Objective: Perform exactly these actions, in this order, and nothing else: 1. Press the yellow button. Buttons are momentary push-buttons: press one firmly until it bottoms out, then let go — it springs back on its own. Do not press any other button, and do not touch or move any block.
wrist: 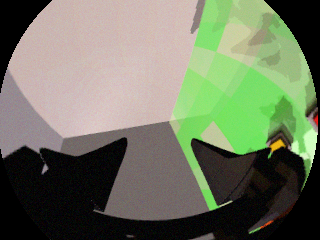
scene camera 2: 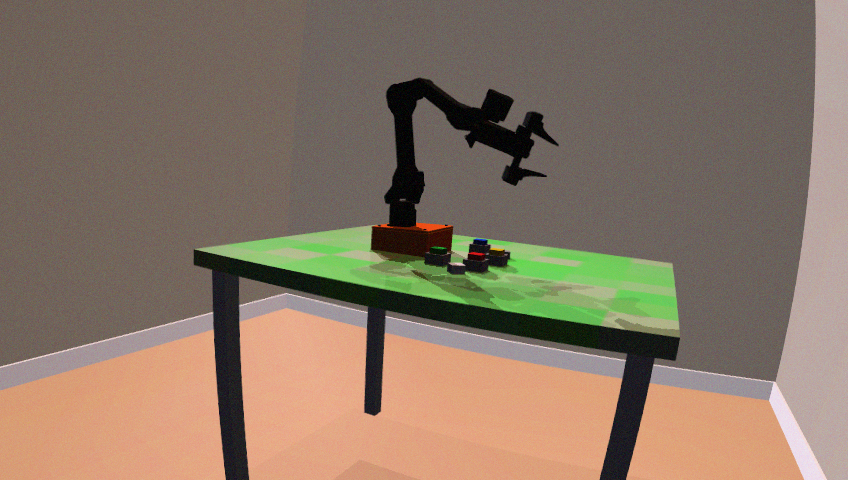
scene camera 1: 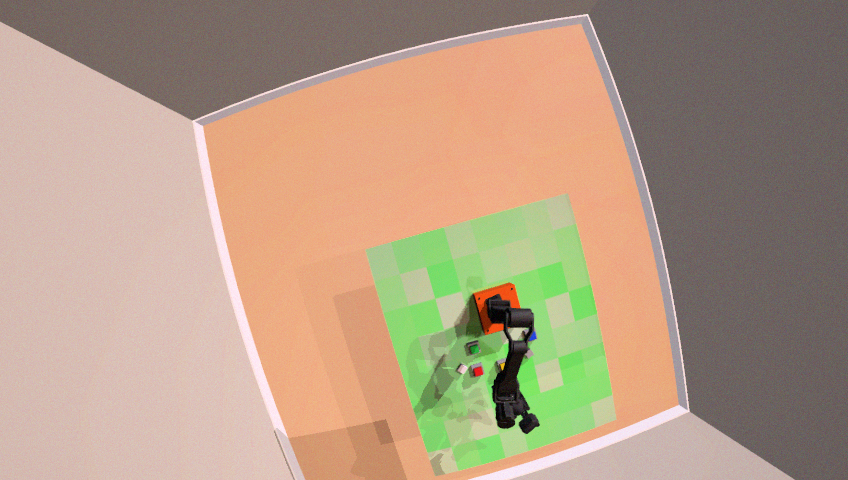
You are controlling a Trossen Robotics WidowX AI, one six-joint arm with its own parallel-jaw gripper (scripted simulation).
Labels:
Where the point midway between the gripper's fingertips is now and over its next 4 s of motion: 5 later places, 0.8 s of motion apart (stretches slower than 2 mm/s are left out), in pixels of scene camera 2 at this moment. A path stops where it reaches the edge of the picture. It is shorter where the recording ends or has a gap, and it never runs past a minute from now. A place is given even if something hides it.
The gripper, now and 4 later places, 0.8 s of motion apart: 552, 160; 502, 215; 497, 239; 497, 250; 503, 233

